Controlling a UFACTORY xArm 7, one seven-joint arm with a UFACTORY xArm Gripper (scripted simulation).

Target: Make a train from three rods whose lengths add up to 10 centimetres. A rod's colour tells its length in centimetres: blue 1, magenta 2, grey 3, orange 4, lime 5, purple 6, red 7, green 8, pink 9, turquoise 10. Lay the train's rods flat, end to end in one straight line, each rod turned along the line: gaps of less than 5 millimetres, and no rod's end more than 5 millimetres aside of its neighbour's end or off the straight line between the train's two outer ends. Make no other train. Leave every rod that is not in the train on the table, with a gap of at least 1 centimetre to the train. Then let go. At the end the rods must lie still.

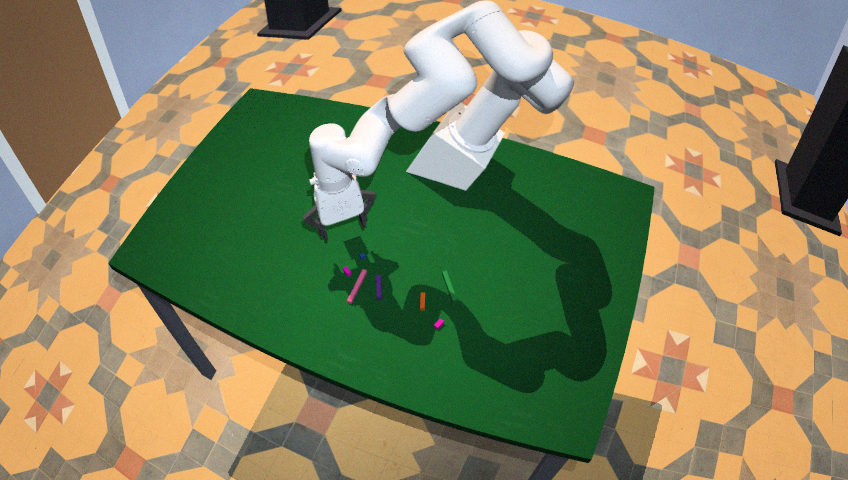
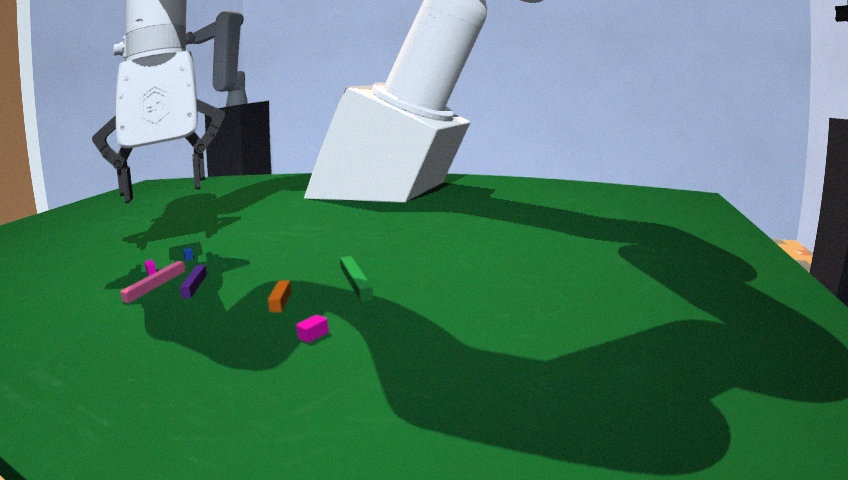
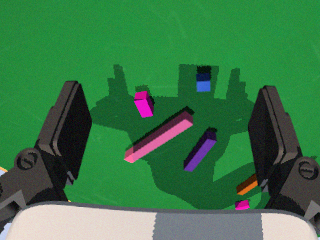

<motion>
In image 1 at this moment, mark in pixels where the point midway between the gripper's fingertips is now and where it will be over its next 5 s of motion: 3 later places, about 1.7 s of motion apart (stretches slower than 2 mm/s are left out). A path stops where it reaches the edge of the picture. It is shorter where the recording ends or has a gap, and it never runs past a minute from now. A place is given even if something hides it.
My gripper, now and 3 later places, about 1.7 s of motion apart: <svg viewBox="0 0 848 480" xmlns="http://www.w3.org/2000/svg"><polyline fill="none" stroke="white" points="343,230 375,268 454,305 440,306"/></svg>
</motion>
